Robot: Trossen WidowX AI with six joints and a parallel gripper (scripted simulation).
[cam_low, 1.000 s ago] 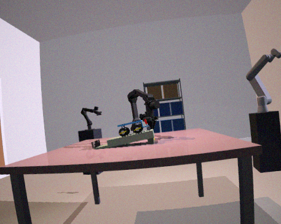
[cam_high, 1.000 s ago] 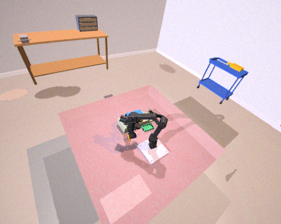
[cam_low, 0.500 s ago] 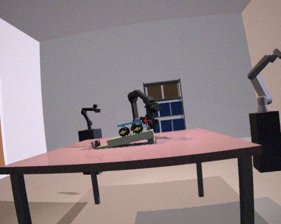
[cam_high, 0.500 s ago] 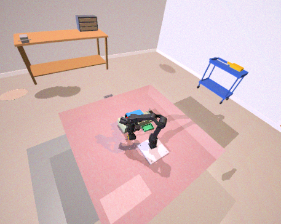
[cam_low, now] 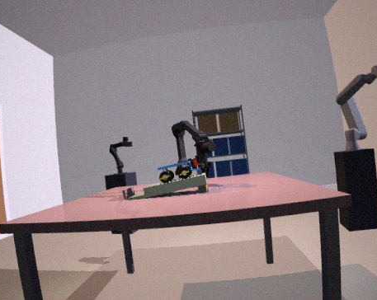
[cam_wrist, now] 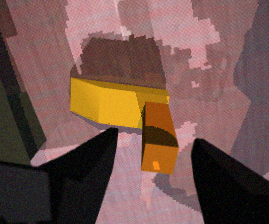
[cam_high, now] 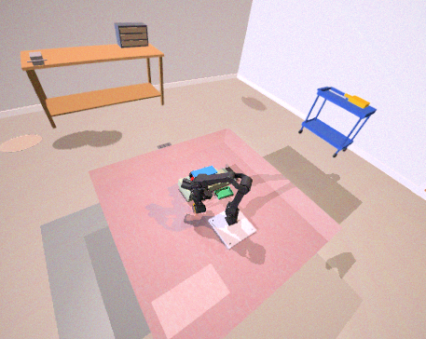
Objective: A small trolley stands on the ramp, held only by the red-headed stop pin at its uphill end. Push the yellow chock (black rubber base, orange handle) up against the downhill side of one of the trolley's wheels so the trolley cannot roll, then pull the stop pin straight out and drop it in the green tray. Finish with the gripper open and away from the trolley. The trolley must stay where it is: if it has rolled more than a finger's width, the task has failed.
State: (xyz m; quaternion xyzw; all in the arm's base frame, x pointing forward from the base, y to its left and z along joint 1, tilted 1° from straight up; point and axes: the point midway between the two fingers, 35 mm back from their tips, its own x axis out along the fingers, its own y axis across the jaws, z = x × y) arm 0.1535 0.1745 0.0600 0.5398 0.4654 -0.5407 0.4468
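The yellow chock lies 30 mm below my gripper tip, 20 mm ahead of it and 10 mm to the right of it. Also, from my gripper tip: stop pin (130 mm ahead, 90 mm above, 10 mm to the right); pale green ramp (170 mm ahead, 120 mm to the right); blue-topped trolley (170 mm ahead, 110 mm to the right, 70 mm above).
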